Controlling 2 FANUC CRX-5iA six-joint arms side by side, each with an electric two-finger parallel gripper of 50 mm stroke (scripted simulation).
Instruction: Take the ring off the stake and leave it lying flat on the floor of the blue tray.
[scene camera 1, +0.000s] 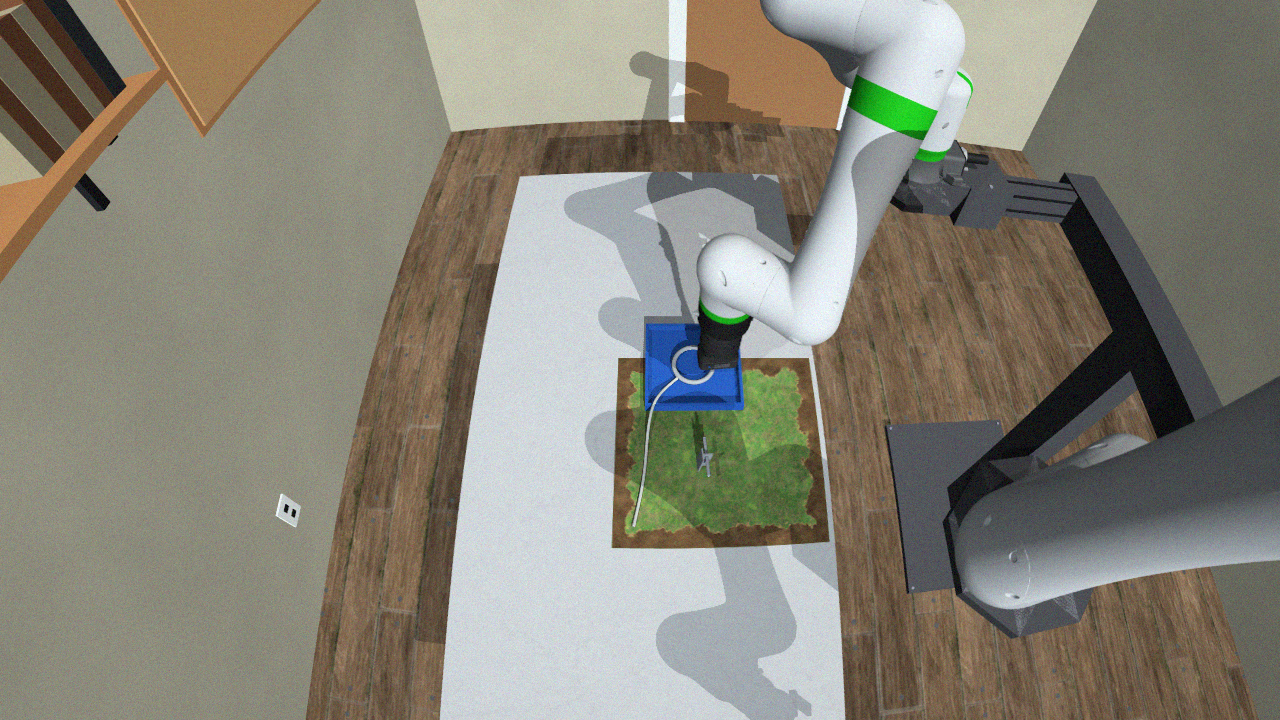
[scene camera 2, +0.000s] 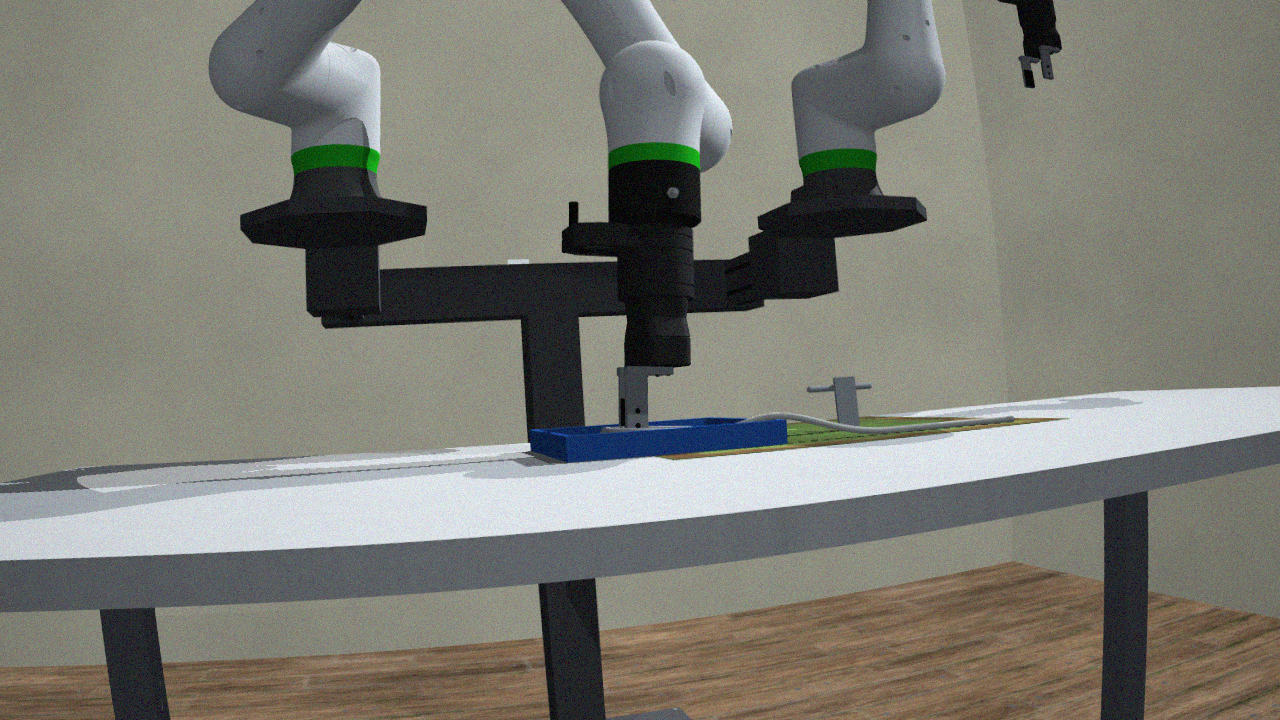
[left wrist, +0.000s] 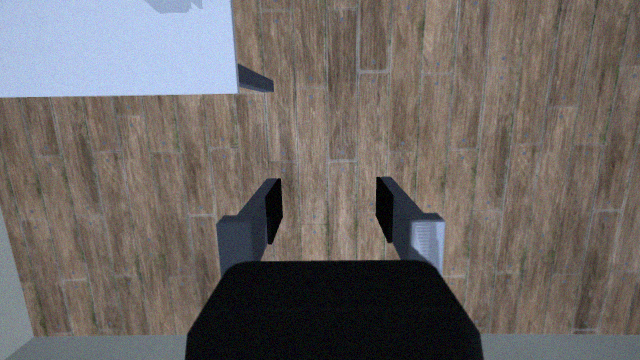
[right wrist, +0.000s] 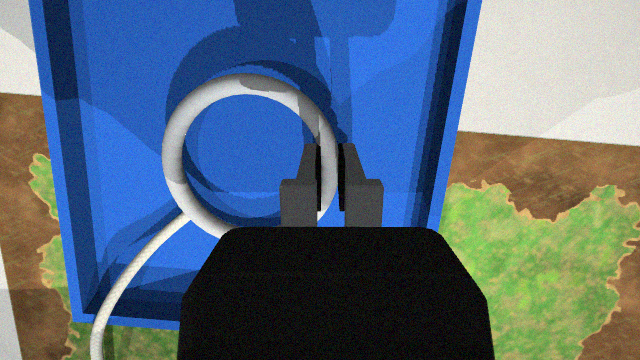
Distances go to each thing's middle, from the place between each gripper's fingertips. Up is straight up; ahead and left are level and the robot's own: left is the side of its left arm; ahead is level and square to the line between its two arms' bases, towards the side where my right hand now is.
The grey ring (right wrist: 215, 89) is 40 mm ahead of my right hand and 10 mm below it. Also, from my right hand: blue tray (scene camera 2: 585, 443) 40 mm ahead, 20 mm below; then grey stake (scene camera 2: 845, 388) 210 mm to the left, 30 mm ahead; then mat (scene camera 1: 766, 488) 180 mm to the left, 40 mm below, 10 mm behind.
Now: left hand (scene camera 2: 1039, 83) 75 cm to the left of the grey stake, 58 cm above it and 46 cm short of it. Round my left hand: blue tray 96 cm to the right, 60 cm below, 47 cm ahead; then grey ring 96 cm to the right, 59 cm below, 47 cm ahead; then mat 78 cm to the right, 62 cm below, 42 cm ahead.
